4 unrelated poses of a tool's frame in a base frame.
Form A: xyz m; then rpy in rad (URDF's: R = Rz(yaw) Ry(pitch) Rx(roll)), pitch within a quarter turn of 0, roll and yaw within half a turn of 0.
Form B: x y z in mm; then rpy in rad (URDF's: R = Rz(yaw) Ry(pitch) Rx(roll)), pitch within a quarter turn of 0, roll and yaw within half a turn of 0. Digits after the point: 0 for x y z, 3 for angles.
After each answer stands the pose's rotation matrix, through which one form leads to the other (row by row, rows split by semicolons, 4 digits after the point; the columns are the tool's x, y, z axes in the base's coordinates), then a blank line. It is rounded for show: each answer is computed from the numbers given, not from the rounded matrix.
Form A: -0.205 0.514 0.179 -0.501 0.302 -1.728
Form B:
-205 514 179 -0.501 0.302 -1.728
-0.1495 0.8887 0.4335; -0.9430 0.0038 -0.3329; -0.2974 -0.4586 0.8374

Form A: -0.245 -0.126 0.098 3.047 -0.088 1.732
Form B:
-245 -126 98 3.047 -0.088 1.732
-0.1599 0.9840 0.0792; 0.9832 0.1516 0.1015; 0.0879 0.0941 -0.9917

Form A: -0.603 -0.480 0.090 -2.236 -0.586 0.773
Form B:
-603 -480 90 -2.236 -0.586 0.773
0.5964 0.7425 -0.3051; 0.5818 -0.1380 0.8016; 0.5530 -0.6555 -0.5142

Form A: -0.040 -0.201 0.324 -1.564 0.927 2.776
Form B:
-40 -201 324 -1.564 0.927 2.776
-0.5606 0.7445 -0.3626; 0.2146 -0.2923 -0.9319; -0.7998 -0.6002 0.0041

